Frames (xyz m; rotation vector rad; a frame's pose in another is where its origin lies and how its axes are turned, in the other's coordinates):
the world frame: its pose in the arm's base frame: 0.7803 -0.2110 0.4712 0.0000 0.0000 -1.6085
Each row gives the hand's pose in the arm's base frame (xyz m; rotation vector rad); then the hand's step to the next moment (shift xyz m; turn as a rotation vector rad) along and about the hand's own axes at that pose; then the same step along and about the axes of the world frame.
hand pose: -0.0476 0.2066 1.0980 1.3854 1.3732 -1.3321
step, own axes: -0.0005 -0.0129 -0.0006 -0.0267 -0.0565 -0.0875
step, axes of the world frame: -0.0017 -0.0126 0.0025 -0.0862 -0.0416 0.0490
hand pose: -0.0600 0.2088 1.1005 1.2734 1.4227 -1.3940
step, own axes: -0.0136 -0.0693 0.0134 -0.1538 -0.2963 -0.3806
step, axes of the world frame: 0.0112 -0.0655 0.0275 -0.3726 -0.2217 0.2613
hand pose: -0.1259 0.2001 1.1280 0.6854 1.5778 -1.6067
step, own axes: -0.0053 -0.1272 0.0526 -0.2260 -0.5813 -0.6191
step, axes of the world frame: 0.0623 -0.0915 0.0820 -0.5929 -0.4549 0.4624
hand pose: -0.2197 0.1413 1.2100 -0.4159 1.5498 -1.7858
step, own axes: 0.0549 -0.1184 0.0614 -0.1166 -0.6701 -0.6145
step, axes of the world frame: 0.0819 -0.0305 0.1148 -0.5109 -0.5511 0.5248
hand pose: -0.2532 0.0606 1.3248 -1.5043 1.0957 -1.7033
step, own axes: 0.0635 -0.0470 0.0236 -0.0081 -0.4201 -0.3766
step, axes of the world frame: 0.0363 0.0175 0.0720 -0.2627 -0.3459 0.3602
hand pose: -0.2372 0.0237 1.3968 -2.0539 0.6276 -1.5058
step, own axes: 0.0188 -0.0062 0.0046 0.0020 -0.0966 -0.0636
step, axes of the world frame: 0.0062 0.0103 0.0164 -0.0618 -0.0565 0.0798
